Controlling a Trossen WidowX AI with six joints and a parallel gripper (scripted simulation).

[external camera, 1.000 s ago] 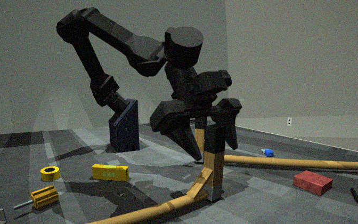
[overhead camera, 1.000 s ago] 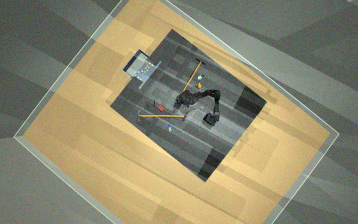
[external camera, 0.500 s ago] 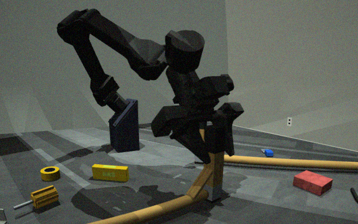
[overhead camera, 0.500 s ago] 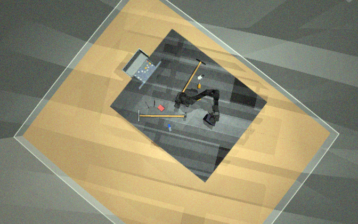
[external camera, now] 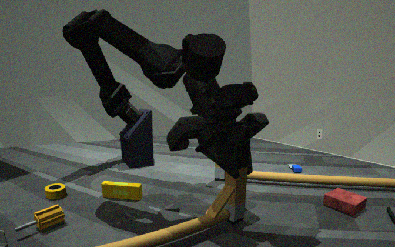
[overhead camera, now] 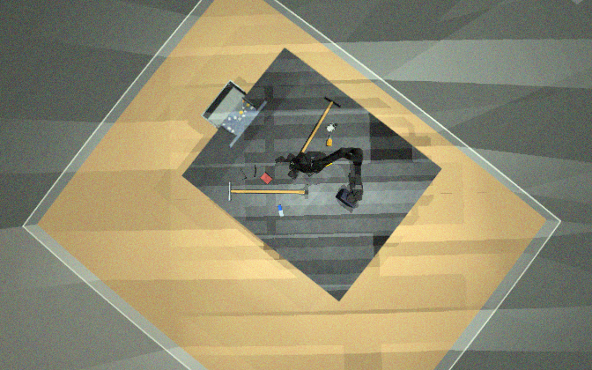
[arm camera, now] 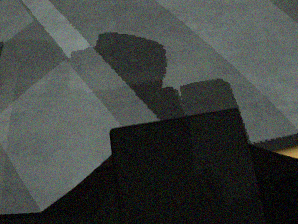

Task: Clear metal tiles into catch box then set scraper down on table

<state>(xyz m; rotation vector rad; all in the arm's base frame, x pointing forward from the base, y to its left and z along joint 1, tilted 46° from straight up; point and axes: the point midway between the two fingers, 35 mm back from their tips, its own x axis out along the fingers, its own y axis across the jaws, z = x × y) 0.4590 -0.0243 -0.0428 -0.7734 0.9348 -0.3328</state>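
Right now my gripper tip is 130 mm past the yellow-handled screwdriver, 310 mm to the left of it and 70 mm above it. Also, from my gripper tip: scraper (280 mm to the right, 30 mm below); then red block (100 mm ahead, 200 mm to the left, 80 mm below); then yellow level (210 mm behind, 150 mm to the right, 60 mm below).
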